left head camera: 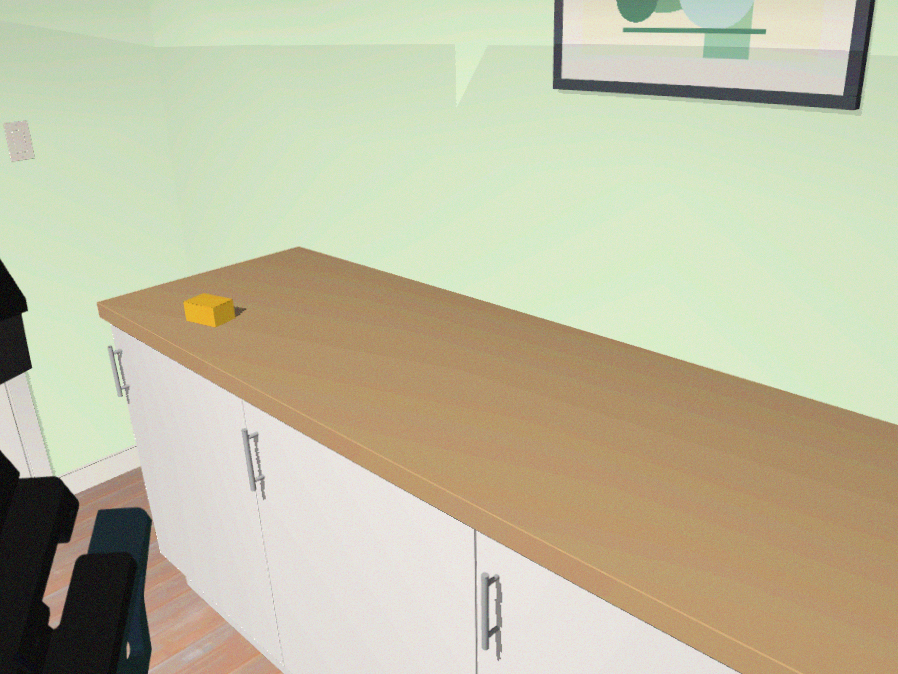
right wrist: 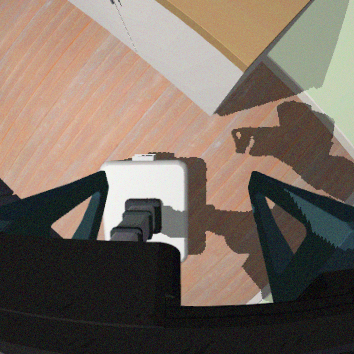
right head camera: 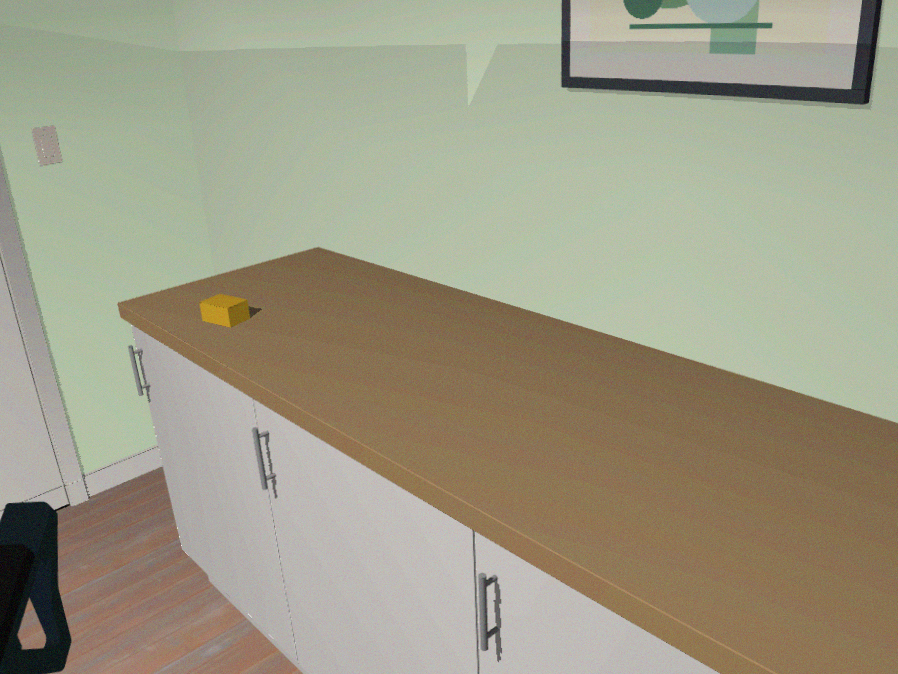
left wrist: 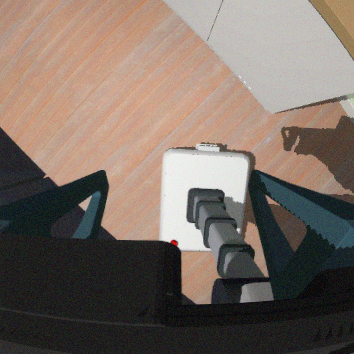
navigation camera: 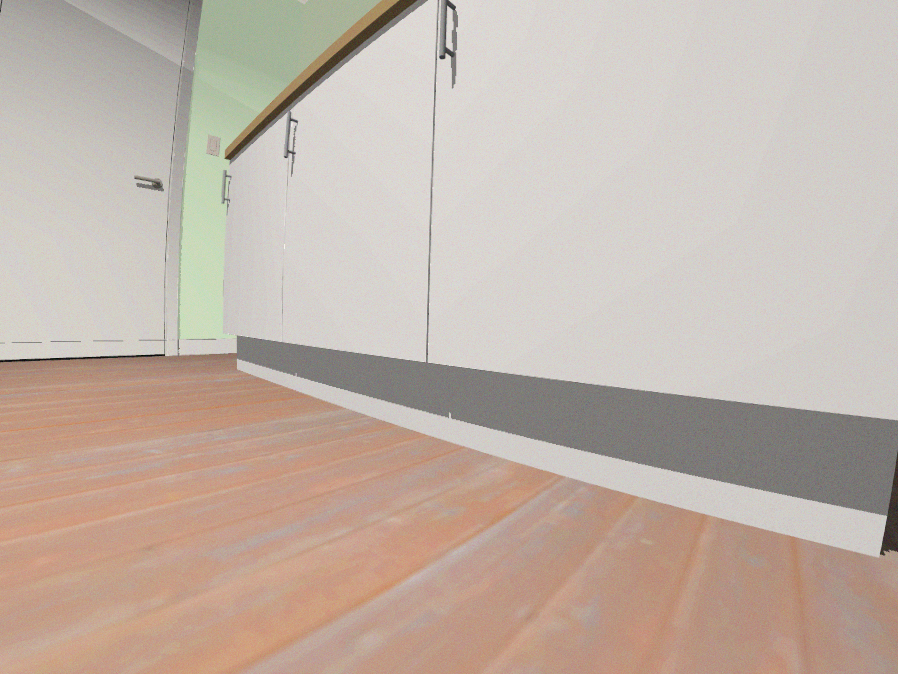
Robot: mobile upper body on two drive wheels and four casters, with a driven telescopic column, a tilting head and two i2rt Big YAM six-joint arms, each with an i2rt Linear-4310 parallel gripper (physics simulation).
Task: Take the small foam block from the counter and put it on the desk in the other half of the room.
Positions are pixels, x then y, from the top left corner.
Labels:
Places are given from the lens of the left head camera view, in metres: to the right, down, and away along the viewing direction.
small yellow foam block [left head camera: 206, 309]: -0.52, -0.06, 1.62
counter [left head camera: 360, 465]: -0.14, 0.20, 1.18
The marked spots on the counter and the small yellow foam block are 0.64 m apart.

